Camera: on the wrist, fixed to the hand. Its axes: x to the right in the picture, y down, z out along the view.
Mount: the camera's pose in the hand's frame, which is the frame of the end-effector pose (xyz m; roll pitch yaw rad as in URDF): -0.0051 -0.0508 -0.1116 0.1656 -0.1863 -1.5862
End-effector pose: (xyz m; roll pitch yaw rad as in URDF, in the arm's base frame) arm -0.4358 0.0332 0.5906 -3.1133 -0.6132 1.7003
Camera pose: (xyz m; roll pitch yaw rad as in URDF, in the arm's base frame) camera -0.4741 -0.0416 0.6801 2.6869 0.1378 -3.0911
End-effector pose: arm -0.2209 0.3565 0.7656 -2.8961 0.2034 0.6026
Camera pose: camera -0.2175 0.3857 0.8847 -2.7760 -0.0610 2.1763
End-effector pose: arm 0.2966 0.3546 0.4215 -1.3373 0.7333 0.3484
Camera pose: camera 0.3490 0.2456 0.4424 -1.3549 -0.8514 0.2768
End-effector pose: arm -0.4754 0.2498 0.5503 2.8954 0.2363 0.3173
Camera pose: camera -0.4826 0.3279 0.6447 -2.7131 0.4158 2.0118
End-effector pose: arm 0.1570 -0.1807 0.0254 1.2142 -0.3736 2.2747
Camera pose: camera 0.0734 -0.2164 -0.0571 0.7957 0.9316 1.2277
